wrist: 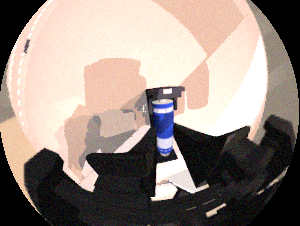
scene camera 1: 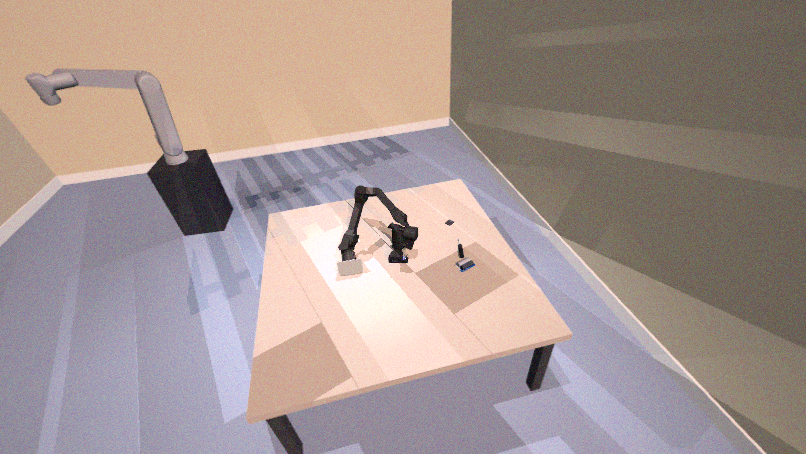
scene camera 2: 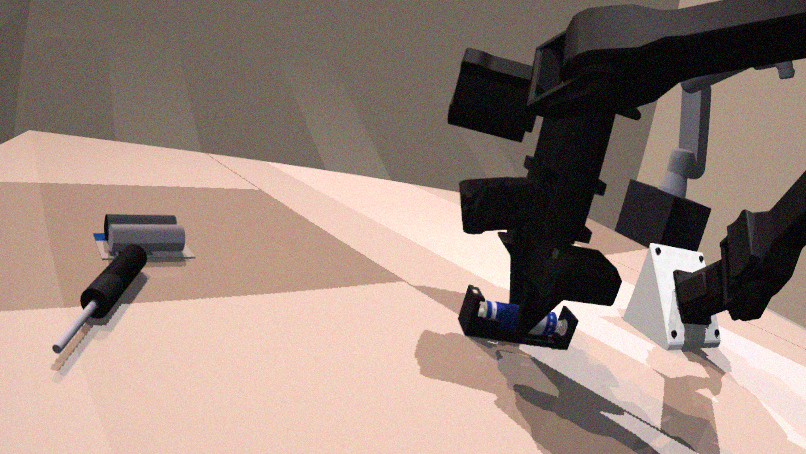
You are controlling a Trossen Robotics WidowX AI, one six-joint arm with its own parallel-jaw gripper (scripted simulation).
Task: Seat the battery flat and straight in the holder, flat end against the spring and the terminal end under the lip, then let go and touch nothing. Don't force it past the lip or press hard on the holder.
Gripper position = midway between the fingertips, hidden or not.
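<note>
Scene camera 2 shows the gripper (scene camera 2: pixel 517 326), which the wrist view also takes in, with the gripper at (wrist: pixel 162 126). A battery (scene camera 2: pixel 506 313) is part of the scene too, and the wrist view has the battery at (wrist: pixel 163 110).
</note>
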